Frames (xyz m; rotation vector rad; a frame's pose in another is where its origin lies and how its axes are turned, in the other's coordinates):
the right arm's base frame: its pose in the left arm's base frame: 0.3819 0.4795 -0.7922 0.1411 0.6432 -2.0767
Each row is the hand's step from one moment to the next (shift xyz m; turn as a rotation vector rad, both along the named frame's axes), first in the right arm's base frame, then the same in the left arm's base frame.
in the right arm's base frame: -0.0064 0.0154 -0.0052 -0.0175 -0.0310 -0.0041
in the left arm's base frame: 0.0154 0.0007 -0.0083 -0.0159 0.0287 0.0145
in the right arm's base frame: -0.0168 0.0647 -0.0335 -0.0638 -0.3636 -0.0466
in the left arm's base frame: 0.0572 0.0011 -0.0482 -0.2662 0.2289 0.1232
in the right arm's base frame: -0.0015 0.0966 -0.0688 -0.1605 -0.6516 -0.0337
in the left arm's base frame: 0.0693 -0.0067 -0.0960 -0.4438 0.4203 0.2791
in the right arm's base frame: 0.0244 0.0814 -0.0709 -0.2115 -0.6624 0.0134
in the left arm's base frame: 0.0421 -0.0186 -0.1007 -0.4169 0.4401 0.3409
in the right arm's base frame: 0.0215 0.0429 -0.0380 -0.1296 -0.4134 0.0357
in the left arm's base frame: 0.0172 -0.0160 -0.0565 -0.2576 0.2593 0.2354
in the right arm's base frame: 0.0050 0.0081 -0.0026 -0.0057 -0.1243 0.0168
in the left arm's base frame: 0.0034 -0.0060 -0.0071 -0.0953 0.0499 0.0647
